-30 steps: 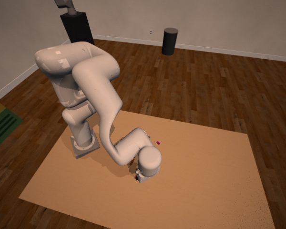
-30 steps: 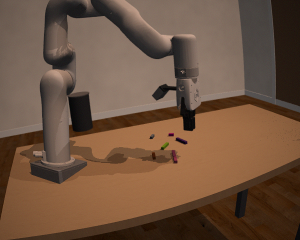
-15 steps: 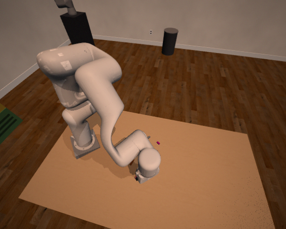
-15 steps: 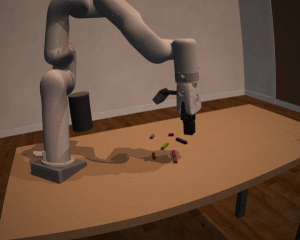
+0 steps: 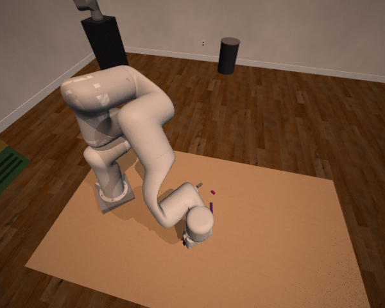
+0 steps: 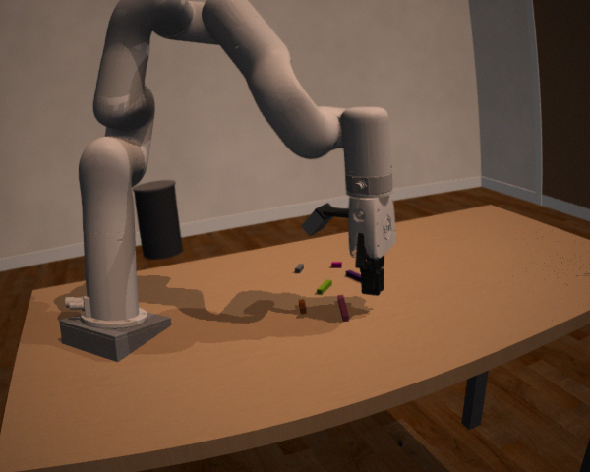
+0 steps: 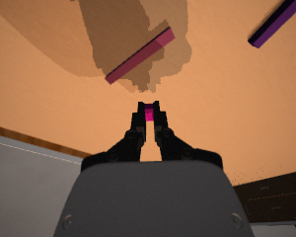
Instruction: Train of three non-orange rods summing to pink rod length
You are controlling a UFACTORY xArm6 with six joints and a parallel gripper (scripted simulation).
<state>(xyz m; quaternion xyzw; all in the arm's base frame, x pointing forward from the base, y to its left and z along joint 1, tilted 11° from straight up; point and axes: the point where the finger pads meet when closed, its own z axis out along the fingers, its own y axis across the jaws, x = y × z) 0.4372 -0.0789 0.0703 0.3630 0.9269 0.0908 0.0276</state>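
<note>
Now: the pink rod 5 cm below my hand, 5 cm behind it and 3 cm to the left of it. The rest, counted from my hand: purple rod (15 cm to the left, 5 cm below, 2 cm ahead); orange rod (11 cm behind, 6 cm to the left, 5 cm below); lime rod (13 cm to the left, 5 cm below, 5 cm behind).
</note>
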